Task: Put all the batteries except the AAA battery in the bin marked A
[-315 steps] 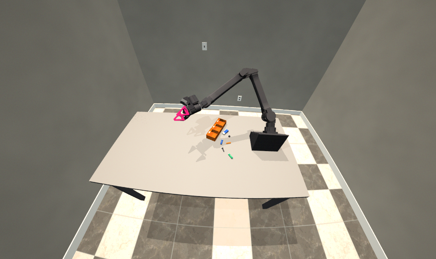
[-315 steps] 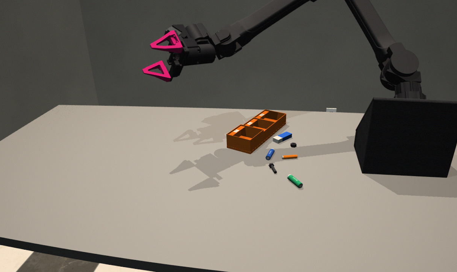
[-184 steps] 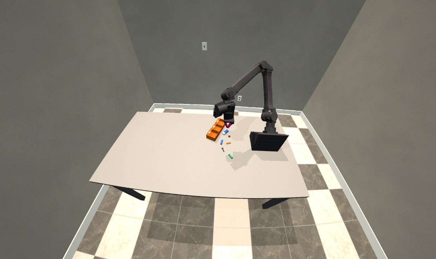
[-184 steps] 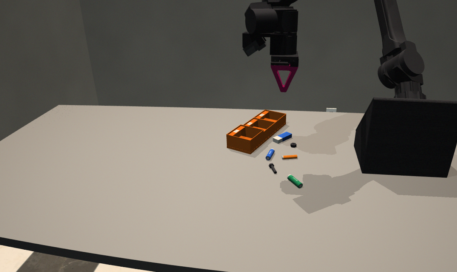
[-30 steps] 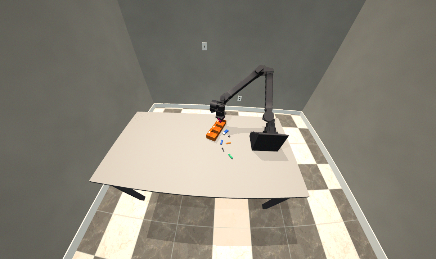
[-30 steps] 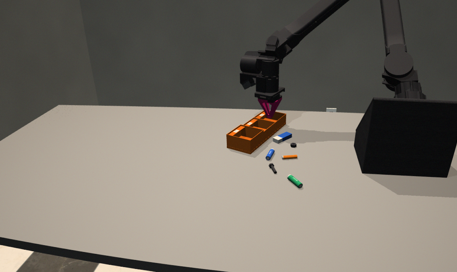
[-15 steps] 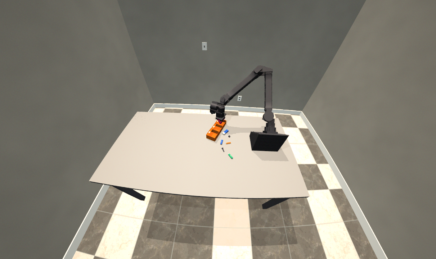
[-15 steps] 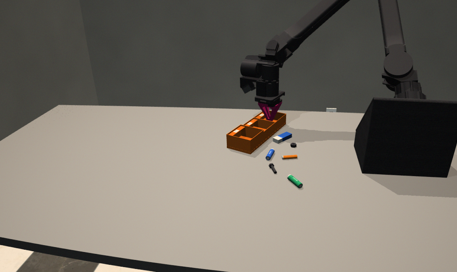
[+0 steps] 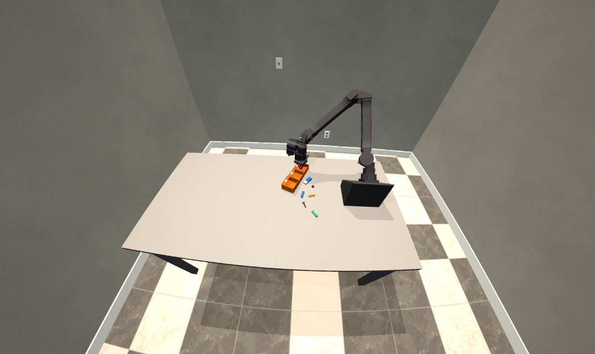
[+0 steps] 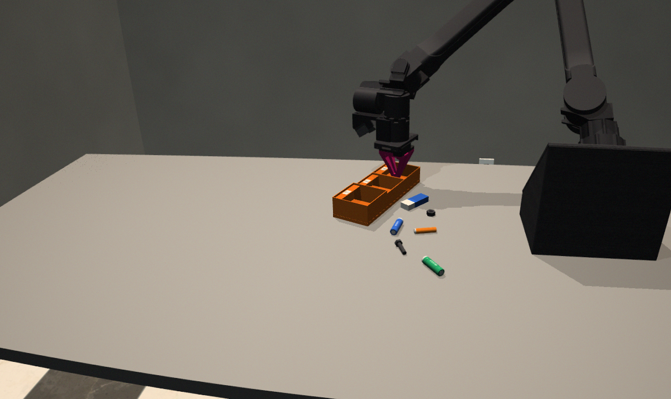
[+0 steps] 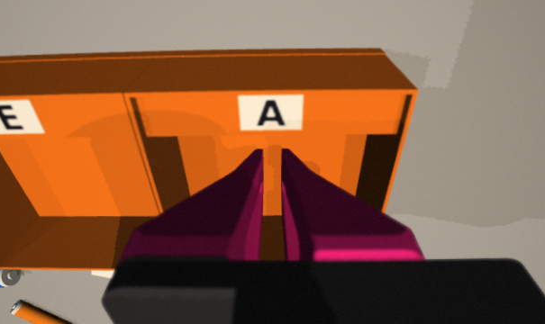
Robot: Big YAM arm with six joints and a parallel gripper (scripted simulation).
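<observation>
Right now my hand is 8 cm to the right of the orange bin row and 3 cm short of it. From my hand the other things lie so: eraser: 10 cm to the left, 5 cm behind, 2 cm below; blue battery: 21 cm to the left, 3 cm behind, 2 cm below; black nut: 14 cm to the left, 9 cm behind, 2 cm below.
</observation>
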